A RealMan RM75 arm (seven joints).
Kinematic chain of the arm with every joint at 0, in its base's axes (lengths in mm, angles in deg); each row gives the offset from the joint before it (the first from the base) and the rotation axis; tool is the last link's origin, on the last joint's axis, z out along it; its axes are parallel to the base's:
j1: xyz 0 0 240.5 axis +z
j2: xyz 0 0 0 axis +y
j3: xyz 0 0 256 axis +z
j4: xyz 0 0 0 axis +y
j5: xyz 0 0 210 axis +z
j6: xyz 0 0 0 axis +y
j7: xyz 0 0 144 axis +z
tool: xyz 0 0 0
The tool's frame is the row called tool.
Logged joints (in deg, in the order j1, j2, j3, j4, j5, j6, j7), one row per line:
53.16, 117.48, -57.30, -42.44, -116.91, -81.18, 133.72
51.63, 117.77, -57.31, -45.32, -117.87, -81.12, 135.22
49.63, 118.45, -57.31, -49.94, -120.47, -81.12, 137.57
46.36, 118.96, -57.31, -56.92, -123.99, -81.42, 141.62
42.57, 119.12, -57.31, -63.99, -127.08, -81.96, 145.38
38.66, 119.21, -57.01, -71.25, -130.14, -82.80, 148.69
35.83, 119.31, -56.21, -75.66, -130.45, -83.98, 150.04
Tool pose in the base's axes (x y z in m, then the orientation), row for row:
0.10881, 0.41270, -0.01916, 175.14, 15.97, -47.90
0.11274, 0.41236, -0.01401, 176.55, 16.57, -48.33
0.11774, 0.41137, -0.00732, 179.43, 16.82, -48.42
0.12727, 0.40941, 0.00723, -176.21, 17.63, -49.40
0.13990, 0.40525, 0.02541, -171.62, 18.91, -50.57
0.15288, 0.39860, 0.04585, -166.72, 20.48, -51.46
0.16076, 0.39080, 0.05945, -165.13, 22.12, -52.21
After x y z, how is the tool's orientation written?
As angles about the fixed x, y, z axes (roll, pitch, yaw), in degrees.
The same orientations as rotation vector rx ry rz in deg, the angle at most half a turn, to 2 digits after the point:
-161.35, 70.52, 25.61
-159.55, 70.75, 25.34
-156.96, 70.43, 23.55
-152.18, 70.94, 21.33
-146.80, 71.55, 19.48
-141.19, 71.74, 17.76
-138.38, 72.24, 18.43

